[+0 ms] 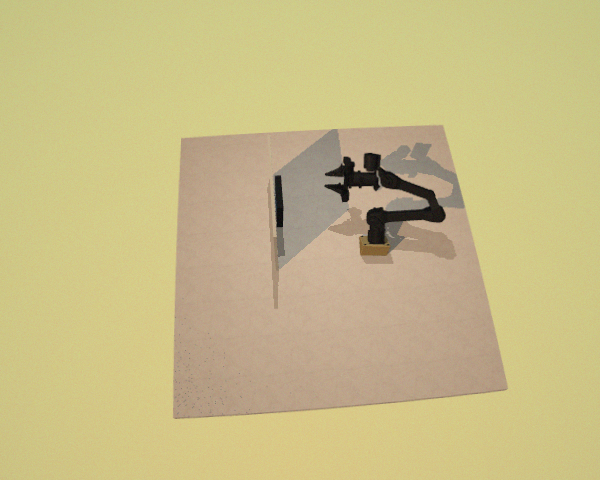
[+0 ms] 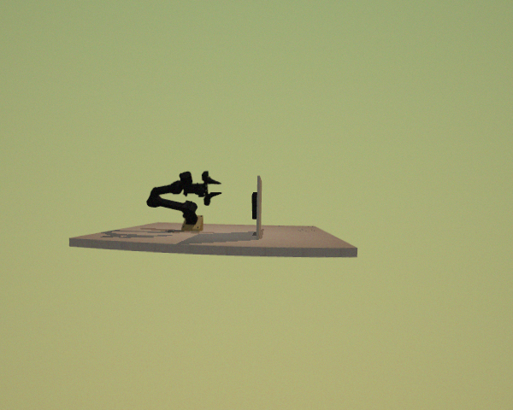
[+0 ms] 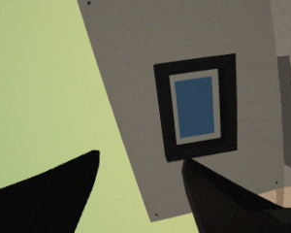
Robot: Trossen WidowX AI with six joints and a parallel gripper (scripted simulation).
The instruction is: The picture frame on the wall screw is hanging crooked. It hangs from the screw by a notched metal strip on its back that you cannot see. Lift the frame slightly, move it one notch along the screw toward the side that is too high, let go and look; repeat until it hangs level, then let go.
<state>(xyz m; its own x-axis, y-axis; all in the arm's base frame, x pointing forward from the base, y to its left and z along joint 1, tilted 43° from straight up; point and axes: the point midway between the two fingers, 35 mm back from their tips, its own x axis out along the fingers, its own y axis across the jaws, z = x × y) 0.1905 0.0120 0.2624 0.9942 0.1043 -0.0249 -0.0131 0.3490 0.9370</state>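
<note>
The picture frame lies 19 cm ahead of my gripper tip, 9 cm below it and 5 cm to the left of it. Also, from my gripper tip: wall panel (20 cm ahead, 10 cm below, 6 cm to the left).
</note>
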